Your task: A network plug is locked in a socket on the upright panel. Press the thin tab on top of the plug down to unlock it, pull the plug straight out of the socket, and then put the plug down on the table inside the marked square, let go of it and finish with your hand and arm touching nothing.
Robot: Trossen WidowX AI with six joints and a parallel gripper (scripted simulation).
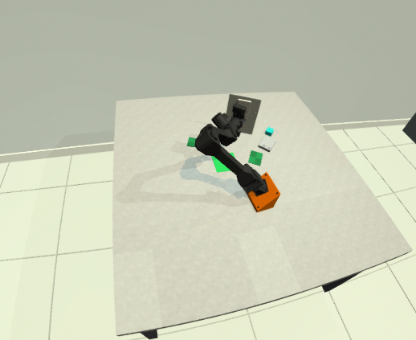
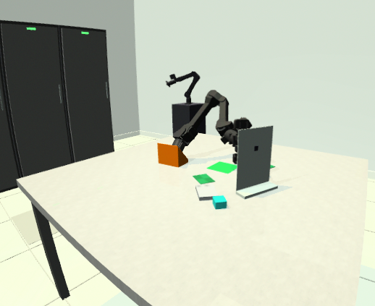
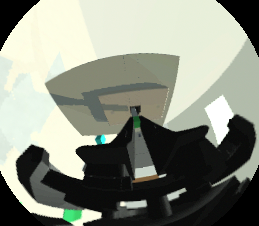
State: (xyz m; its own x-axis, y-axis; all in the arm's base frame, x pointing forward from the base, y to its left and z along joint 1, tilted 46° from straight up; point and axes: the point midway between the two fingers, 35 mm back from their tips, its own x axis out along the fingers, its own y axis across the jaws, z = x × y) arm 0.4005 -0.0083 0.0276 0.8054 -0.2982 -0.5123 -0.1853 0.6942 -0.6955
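The green marked square lies 200 mm behind my gripper tip, 110 mm to the left of it and 160 mm below it. The rest, counted from my gripper tip: network plug (right at my gripper tip); grey upright panel (40 mm ahead, 10 mm to the right, 50 mm below); cyan cube (10 mm ahead, 200 mm to the right, 150 mm below).
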